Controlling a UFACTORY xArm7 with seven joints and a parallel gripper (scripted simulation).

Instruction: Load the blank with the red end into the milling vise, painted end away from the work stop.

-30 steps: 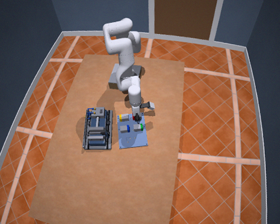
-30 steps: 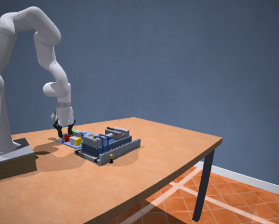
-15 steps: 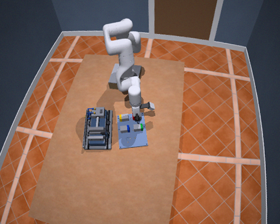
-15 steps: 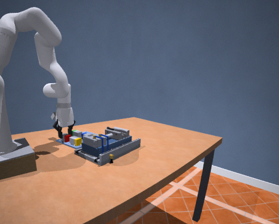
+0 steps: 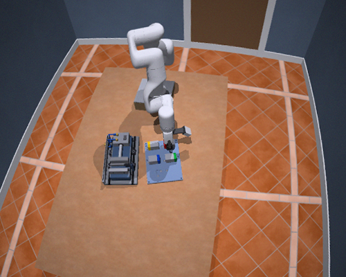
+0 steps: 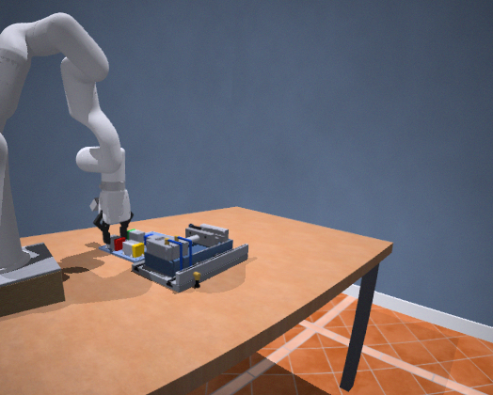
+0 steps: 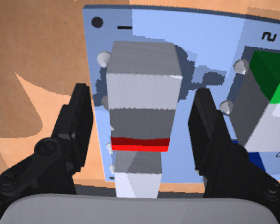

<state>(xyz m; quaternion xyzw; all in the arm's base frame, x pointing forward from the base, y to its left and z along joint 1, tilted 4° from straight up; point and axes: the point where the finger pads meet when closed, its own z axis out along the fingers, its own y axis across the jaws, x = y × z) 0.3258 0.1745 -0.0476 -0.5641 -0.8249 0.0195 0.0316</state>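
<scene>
Now: hand 2 cm above the red-ended blank. From my hand the other things lie so: blue infeed plate 10 cm ahead, 1 cm to the right, 4 cm below; green-ended blank 8 cm ahead, 3 cm to the left, 2 cm below; yellow-ended blank 3 cm ahead, 8 cm to the right, 2 cm below.
</scene>
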